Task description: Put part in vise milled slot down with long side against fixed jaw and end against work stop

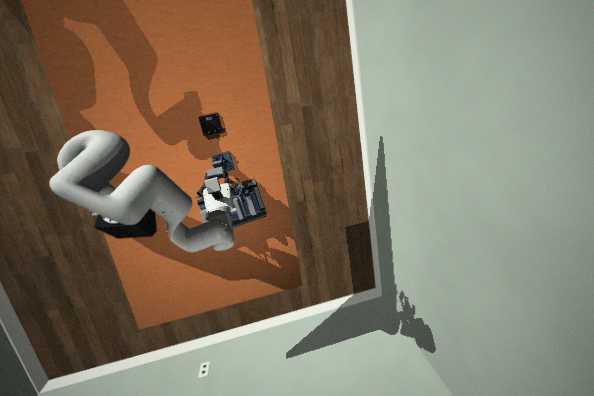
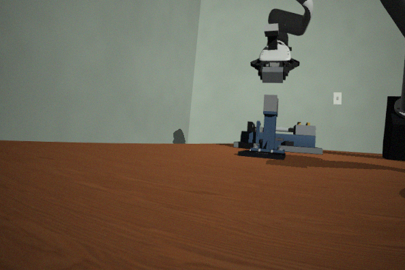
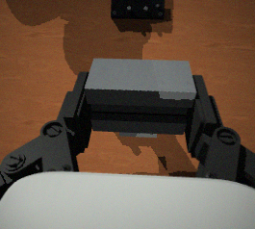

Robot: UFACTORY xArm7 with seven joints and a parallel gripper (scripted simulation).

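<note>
The blue upright lies 18 cm below my hand. From my hand the other things lie so: grey jaw: 4 cm ahead, 21 cm to the right, 16 cm below; grey part: right at my hand; work stop: 6 cm ahead, 16 cm to the right, 14 cm below.
</note>
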